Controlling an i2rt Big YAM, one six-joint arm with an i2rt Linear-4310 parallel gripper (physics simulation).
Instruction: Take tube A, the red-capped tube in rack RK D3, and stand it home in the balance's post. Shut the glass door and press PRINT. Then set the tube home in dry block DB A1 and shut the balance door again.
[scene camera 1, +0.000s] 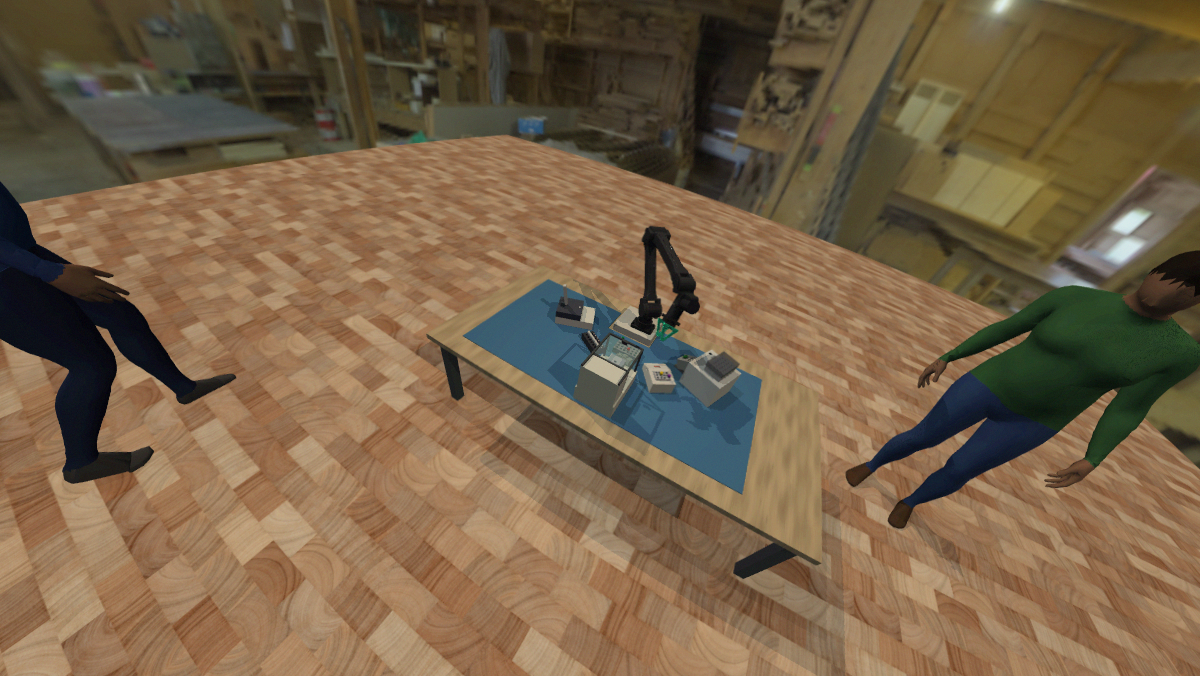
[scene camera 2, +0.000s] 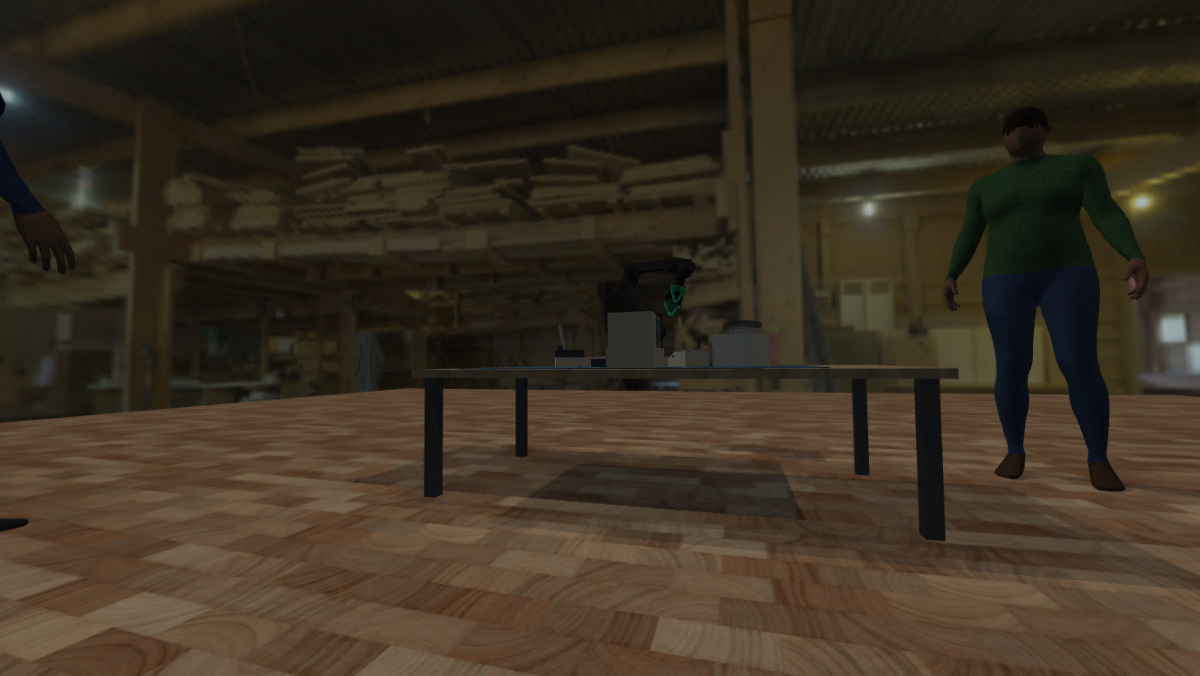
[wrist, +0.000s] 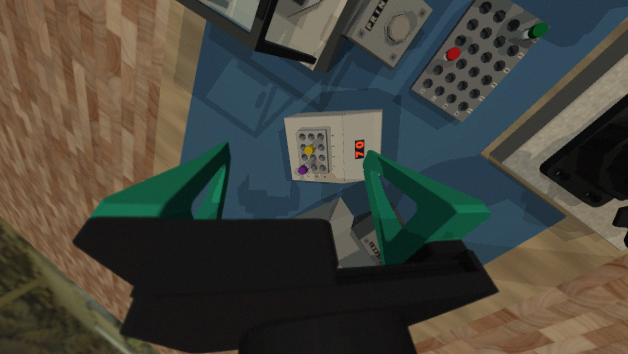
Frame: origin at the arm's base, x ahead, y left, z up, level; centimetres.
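Seen in the pictures: gripper, fingertip midpoint: (scene camera 1: 659, 338) (scene camera 2: 672, 309) (wrist: 301, 153); arm's base at its link origin: (scene camera 1: 642, 326) (wrist: 608, 151).
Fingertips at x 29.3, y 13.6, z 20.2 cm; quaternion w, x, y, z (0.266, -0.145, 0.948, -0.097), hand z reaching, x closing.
Observation:
Pixels of each thing's top centre, then the offset from my fingertips to it. "pt": a spot on its surface instead.
- Tube A's red cap at its top centre: (wrist: 454, 53) dx -6.6, dy -12.6, dz -18.6 cm
- grey rack at a spot on its surface: (wrist: 426, 92) pt dx -7.3, dy -7.9, dz -21.0 cm
- dry block at its top centre: (wrist: 329, 153) (scene camera 2: 687, 349) (scene camera 1: 660, 370) dx -0.6, dy +6.1, dz -17.1 cm
- balance at its top centre: (scene camera 2: 638, 311) (scene camera 1: 619, 348) dx +14.7, dy -11.9, dz -1.8 cm
- PRINT button at its top centre: (wrist: 398, 25) dx +0.5, dy -11.7, dz -16.6 cm
- green-capped tube at its top centre: (wrist: 540, 29) dx -12.3, dy -18.4, dz -18.6 cm
- grey device at its top centre: (wrist: 319, 316) (scene camera 2: 730, 322) (scene camera 1: 713, 353) dx -13.3, dy +23.9, dz -5.1 cm
Tube A's red cap (wrist: 453, 53) stands in the grey rack (wrist: 426, 92) at the upper right of the wrist view. My gripper (wrist: 301, 153) (scene camera 1: 665, 329) (scene camera 2: 674, 299) is open and empty, high above the dry block (wrist: 362, 120) (scene camera 1: 659, 379). The block shows 70 and holds a yellow-capped and a purple-capped tube; its well labels are too small to read. The balance (scene camera 1: 602, 384) (scene camera 2: 632, 340) is partly in the wrist view at top, and its glass door (wrist: 257, 30) appears swung open. The PRINT button (wrist: 398, 27) is beside it. The post is not clearly visible.
A green-capped tube (wrist: 538, 30) stands at the rack's far end. A grey device (wrist: 345, 245) is partly hidden below the gripper. A boxy device (scene camera 1: 709, 379) stands right of the dry block, another (scene camera 1: 575, 313) at the mat's left. Two people stand near the table.

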